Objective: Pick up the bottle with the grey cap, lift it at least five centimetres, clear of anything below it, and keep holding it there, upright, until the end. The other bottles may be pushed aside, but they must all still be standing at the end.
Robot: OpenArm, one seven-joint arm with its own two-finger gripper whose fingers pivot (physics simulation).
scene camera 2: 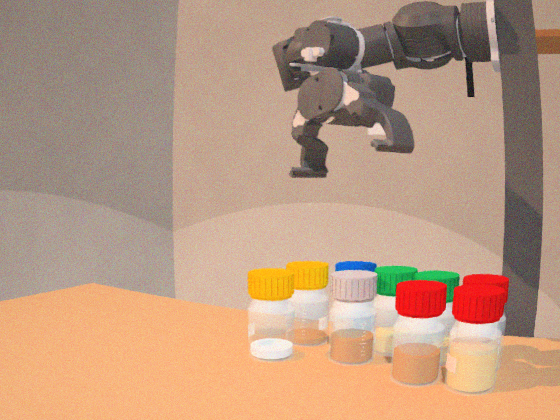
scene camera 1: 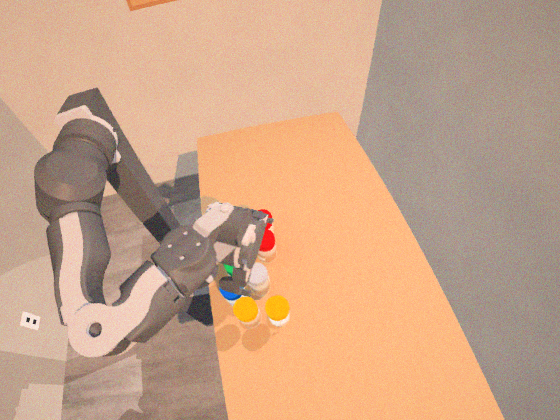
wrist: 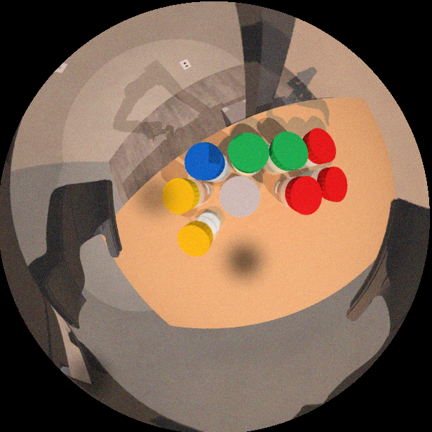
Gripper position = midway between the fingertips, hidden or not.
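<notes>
There's a red-capped bottle [scene camera 2: 418, 334], and the wrist view shows the red-capped bottle [wrist: 303, 194] too. I can see a grey-capped bottle [scene camera 2: 352, 318], and in the wrist view that's the grey-capped bottle [wrist: 239, 196] again. I also see a green-capped bottle [scene camera 2: 388, 277] and a blue-capped bottle [wrist: 204, 161]. My gripper [scene camera 2: 347, 166] is visible as well; scene camera 1 shows my gripper [scene camera 1: 249, 253], and the wrist view shows my gripper [wrist: 212, 243].
</notes>
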